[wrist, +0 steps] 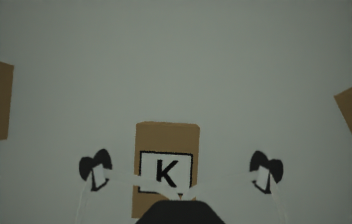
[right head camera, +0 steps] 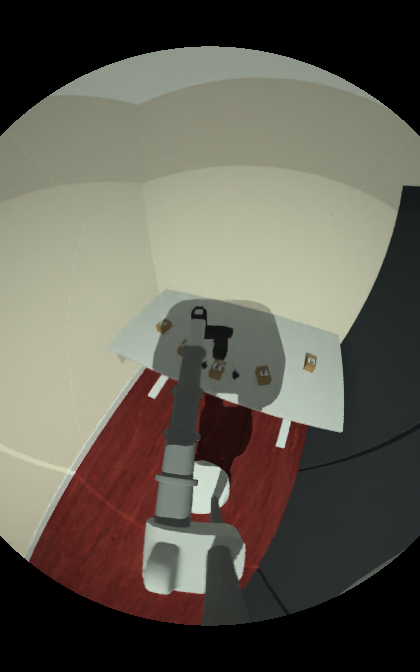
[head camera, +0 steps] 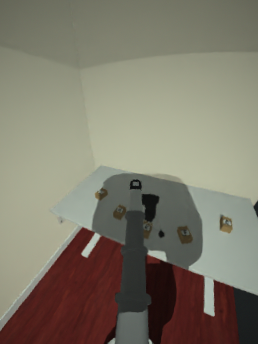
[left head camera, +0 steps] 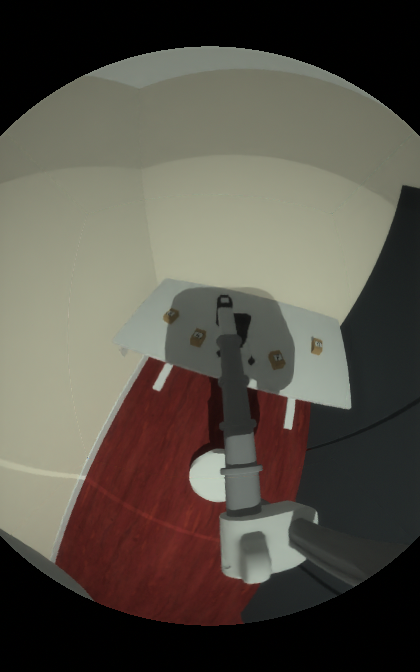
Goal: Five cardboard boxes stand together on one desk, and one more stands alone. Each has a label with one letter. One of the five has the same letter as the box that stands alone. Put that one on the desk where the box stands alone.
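Frame: origin at the robot's base, x ahead, y left, z up, level; millimetres.
Where they show: gripper, fingertip midpoint: [wrist: 180, 163] [head camera: 147, 232].
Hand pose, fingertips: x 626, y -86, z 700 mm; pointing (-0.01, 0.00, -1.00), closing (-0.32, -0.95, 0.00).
Note:
After its pixels a point has its place.
Five brown boxes with white labels stand apart on a pale desk [head camera: 215, 257] {y -473, x 473, z 692 mm} [left head camera: 320, 387] [right head camera: 320, 402]. The middle one, the K box [wrist: 167, 139] {y -85, x 662, z 742 mm} [head camera: 147, 230] {y -81, x 612, z 739 mm} [right head camera: 216, 372], lies below my gripper [wrist: 180, 163] {y -86, x 626, z 699 mm} [right head camera: 220, 369]. My gripper is open and empty, its fingers wide to either side of the K label in the wrist view. The others are the far-left box [head camera: 101, 194] {y 285, x 928, z 741 mm} [left head camera: 171, 316], the second box [head camera: 119, 212] {y 113, x 743, z 746 mm} [left head camera: 198, 337], the fourth box [head camera: 185, 235] {y -314, x 582, z 741 mm} [right head camera: 263, 375] and the far-right box [head camera: 226, 224] {y -613, x 663, z 744 mm} [right head camera: 310, 363]; their letters are too small to read surely. The lone box does not show.
My arm [head camera: 134, 270] {y -1, x 247, z 1109 mm} [left head camera: 237, 400] reaches over the desk and hides the K box in the left head view. Walls stand behind and left of the desk. A dark surface [left head camera: 370, 400] lies right of the red floor [left head camera: 150, 475]. Parts of neighbouring boxes show at both wrist view edges.

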